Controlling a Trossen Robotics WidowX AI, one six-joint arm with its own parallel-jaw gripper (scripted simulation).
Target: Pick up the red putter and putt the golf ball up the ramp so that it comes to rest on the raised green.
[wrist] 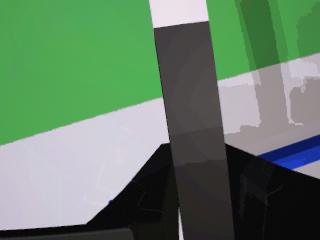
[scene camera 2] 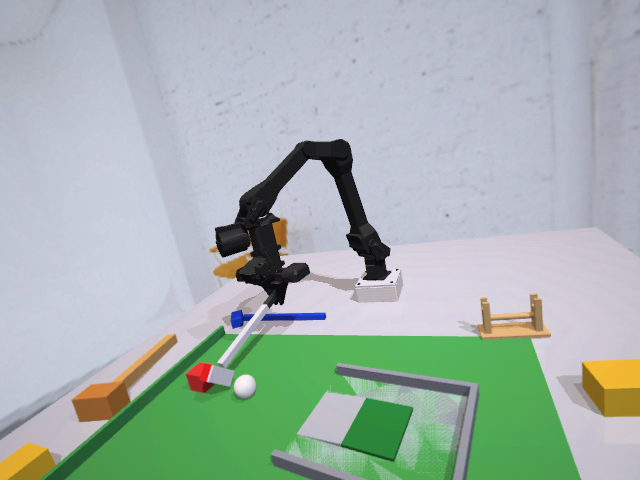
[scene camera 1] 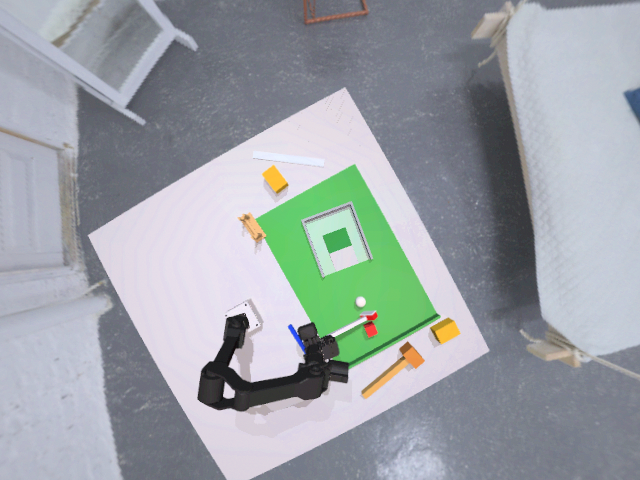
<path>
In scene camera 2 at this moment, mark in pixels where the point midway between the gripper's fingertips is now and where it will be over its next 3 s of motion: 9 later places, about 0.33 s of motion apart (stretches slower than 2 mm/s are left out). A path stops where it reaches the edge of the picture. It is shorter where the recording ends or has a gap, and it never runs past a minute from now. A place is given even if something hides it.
The gripper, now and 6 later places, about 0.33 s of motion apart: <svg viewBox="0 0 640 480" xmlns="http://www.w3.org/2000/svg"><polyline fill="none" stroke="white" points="279,304 280,307 278,307 278,308 306,310 317,306 312,290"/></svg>
</path>
